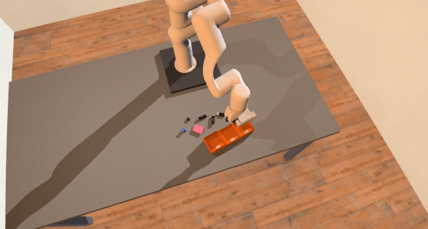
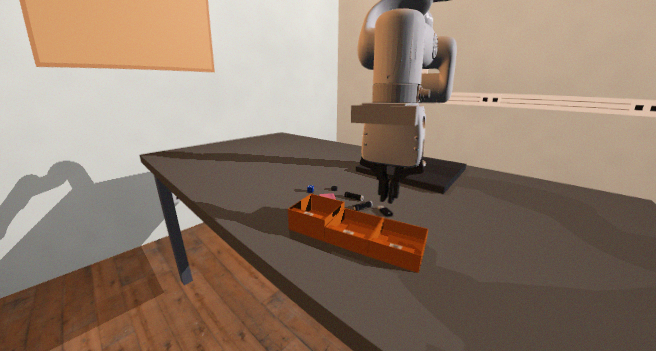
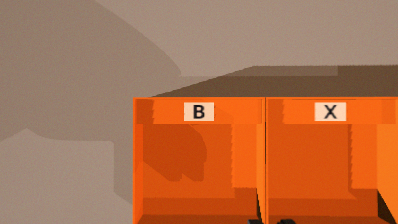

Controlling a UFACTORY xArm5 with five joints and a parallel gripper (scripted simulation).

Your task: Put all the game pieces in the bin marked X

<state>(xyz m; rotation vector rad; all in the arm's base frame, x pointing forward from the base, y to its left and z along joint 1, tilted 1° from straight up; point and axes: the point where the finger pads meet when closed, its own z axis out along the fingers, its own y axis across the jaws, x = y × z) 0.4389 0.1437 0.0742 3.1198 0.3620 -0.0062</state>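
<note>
Right now the blue die is 26 cm to the right of my hand, 9 cm below it and 5 cm behind it. Round my hand: three joined bins: 7 cm below, 4 cm to the right, 4 cm ahead; then flat pink piece: 18 cm to the right, 9 cm below, 4 cm behind; then black cylinder: 14 cm to the right, 9 cm below, 9 cm behind.
</note>
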